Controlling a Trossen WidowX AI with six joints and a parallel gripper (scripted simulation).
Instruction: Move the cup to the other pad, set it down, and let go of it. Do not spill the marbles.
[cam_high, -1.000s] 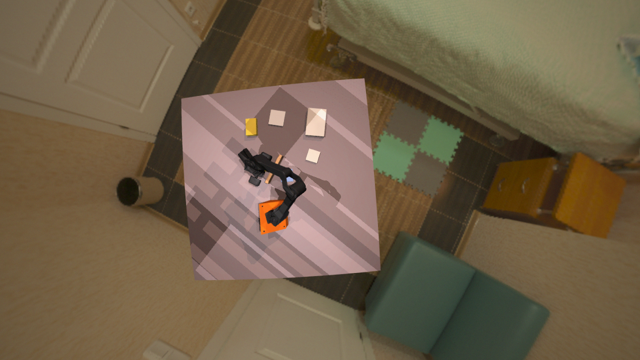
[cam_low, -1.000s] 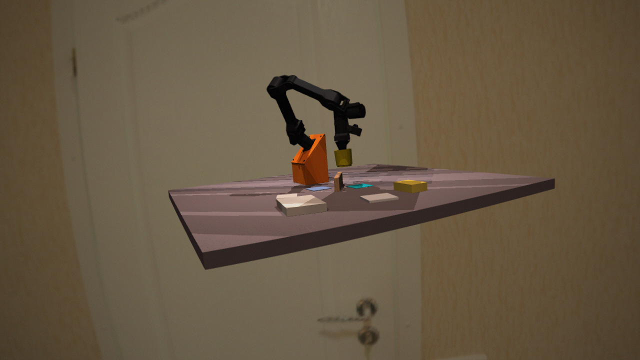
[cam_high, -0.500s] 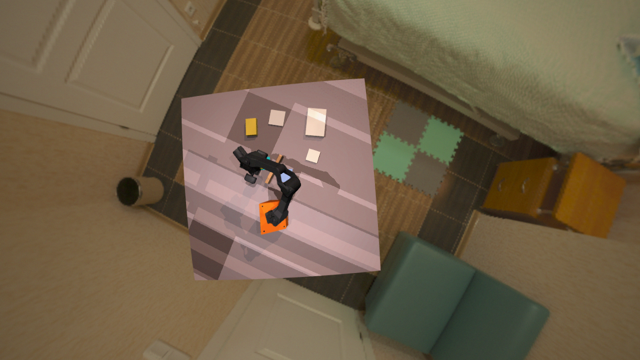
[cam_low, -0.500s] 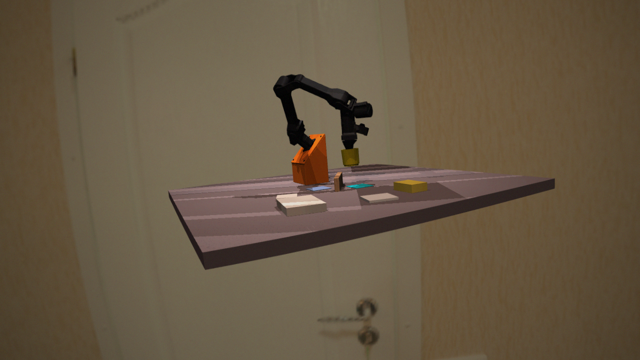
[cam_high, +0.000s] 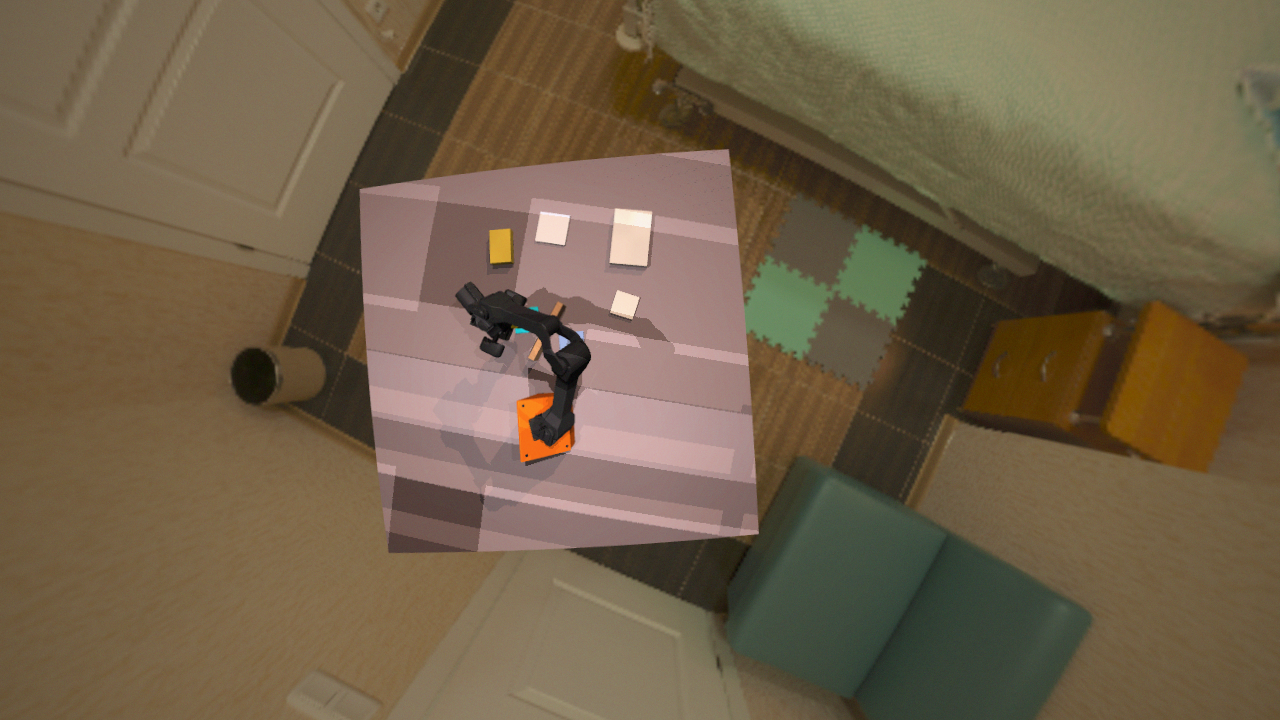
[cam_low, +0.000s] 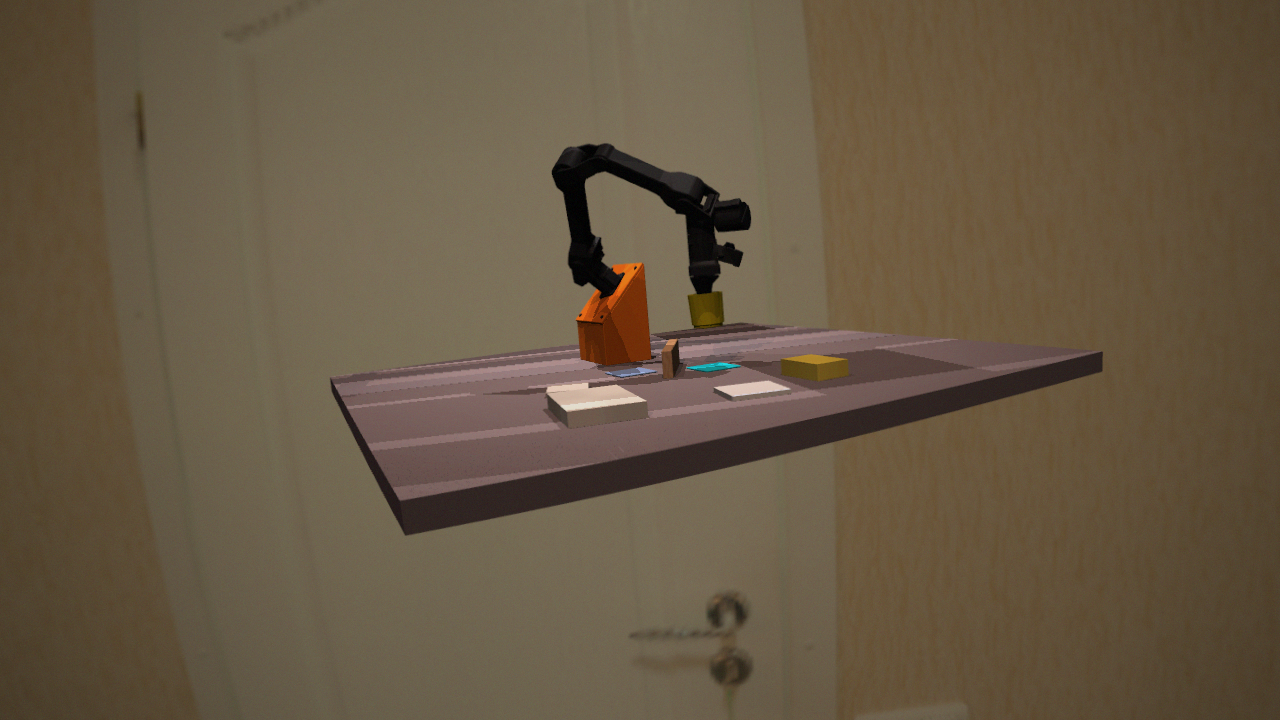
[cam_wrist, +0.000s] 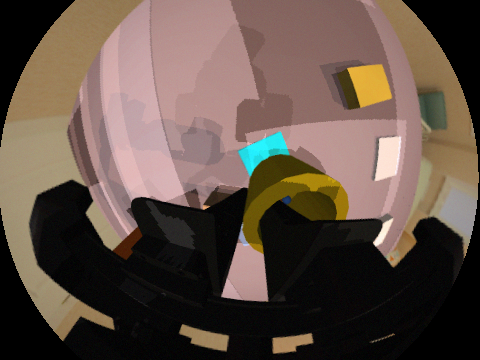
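My gripper tip is 13 cm above the cyan pad, 3 cm short of it and 1 cm to the left of it. The rest, counted from my gripper tip: wooden block (10 cm below, 8 cm to the right, 3 cm behind); then light blue pad (15 cm to the right, 13 cm below, 8 cm behind); then yellow cup (2 cm to the right, 2 cm ahead).
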